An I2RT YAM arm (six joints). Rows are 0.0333 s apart.
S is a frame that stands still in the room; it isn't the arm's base.
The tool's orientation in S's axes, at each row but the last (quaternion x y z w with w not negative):
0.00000, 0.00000, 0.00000, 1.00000
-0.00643, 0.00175, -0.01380, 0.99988
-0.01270, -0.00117, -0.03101, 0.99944
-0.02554, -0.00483, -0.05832, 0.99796
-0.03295, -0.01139, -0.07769, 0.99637
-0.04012, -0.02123, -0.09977, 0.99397
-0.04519, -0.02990, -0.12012, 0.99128
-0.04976, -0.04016, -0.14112, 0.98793
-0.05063, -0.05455, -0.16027, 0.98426
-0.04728, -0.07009, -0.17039, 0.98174
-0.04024, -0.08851, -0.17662, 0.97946
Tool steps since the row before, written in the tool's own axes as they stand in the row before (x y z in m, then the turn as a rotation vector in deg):
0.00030, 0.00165, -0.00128, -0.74, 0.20, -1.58
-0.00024, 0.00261, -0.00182, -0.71, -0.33, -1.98
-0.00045, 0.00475, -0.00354, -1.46, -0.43, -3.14
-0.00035, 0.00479, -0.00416, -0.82, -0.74, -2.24
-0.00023, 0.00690, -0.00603, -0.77, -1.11, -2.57
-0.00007, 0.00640, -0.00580, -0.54, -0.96, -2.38
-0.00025, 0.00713, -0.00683, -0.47, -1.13, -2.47
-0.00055, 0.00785, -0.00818, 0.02, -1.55, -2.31
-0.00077, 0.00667, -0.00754, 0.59, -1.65, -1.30
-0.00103, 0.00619, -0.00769, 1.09, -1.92, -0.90
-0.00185, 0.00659, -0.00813, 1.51, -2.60, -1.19
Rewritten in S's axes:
0.00030, 0.00165, -0.00128, -0.74, 0.20, -1.58
-0.00017, 0.00259, -0.00185, -0.73, -0.34, -1.97
-0.00015, 0.00468, -0.00366, -1.48, -0.42, -3.13
0.00024, 0.00458, -0.00440, -0.89, -0.75, -2.21
0.00095, 0.00643, -0.00646, -0.89, -1.15, -2.51
0.00141, 0.00578, -0.00626, -0.64, -1.03, -2.32
0.00181, 0.00629, -0.00739, -0.61, -1.22, -2.40
0.00223, 0.00675, -0.00885, -0.27, -1.74, -2.15
0.00210, 0.00565, -0.00810, 0.14, -1.89, -1.08
0.00209, 0.00524, -0.00817, 0.47, -2.26, -0.59
0.00192, 0.00589, -0.00864, 0.66, -3.07, -0.76

